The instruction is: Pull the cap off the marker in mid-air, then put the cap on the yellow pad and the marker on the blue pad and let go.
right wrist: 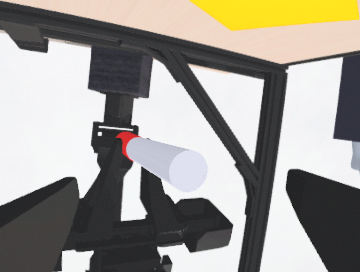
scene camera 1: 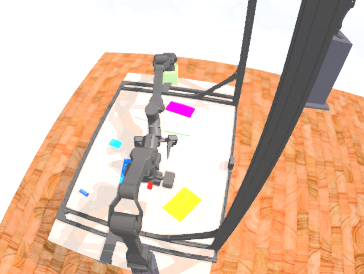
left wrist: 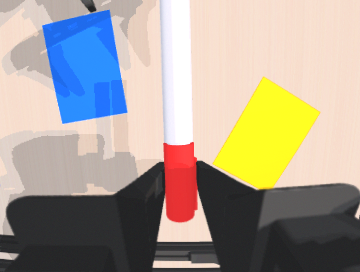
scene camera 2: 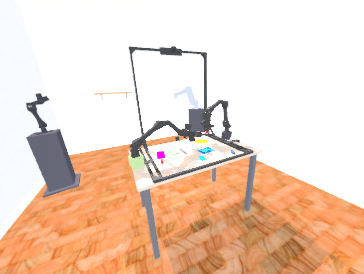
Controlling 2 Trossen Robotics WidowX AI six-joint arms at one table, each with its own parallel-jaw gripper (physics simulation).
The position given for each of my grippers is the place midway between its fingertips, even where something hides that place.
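I can see my left gripper [left wrist: 180, 167], which the right wrist view shows me too [right wrist: 134, 139], and there is my right gripper [right wrist: 183, 183]. A white marker [right wrist: 186, 170] is visible as well. Then I see a blue pad [left wrist: 82, 54] and a yellow pad [left wrist: 273, 125].
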